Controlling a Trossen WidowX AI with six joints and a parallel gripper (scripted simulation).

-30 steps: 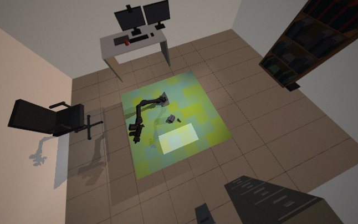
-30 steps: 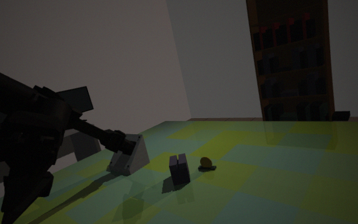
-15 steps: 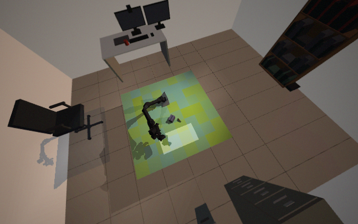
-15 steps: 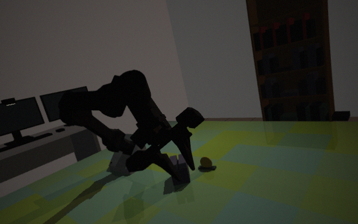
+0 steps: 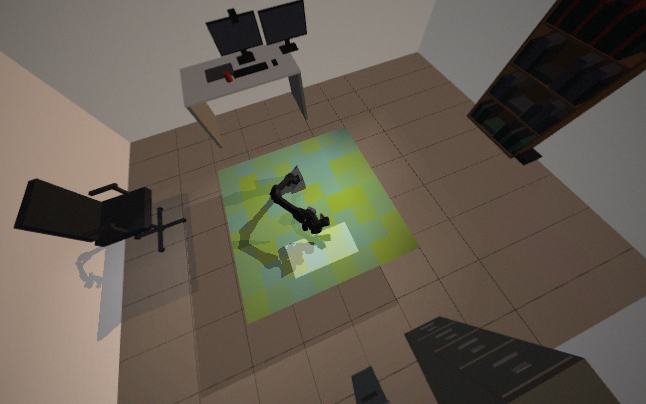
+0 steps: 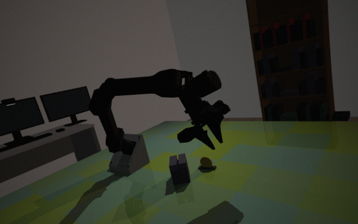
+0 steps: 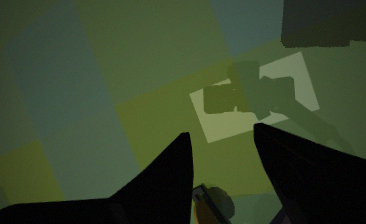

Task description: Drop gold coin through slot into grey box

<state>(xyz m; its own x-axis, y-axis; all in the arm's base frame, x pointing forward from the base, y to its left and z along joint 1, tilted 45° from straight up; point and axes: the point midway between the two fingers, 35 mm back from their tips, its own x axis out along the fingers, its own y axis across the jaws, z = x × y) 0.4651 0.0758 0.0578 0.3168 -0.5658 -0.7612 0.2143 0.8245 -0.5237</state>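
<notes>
My gripper tip is now 120 mm past the gold coin, 70 mm to the right of it and 110 mm above it.
</notes>
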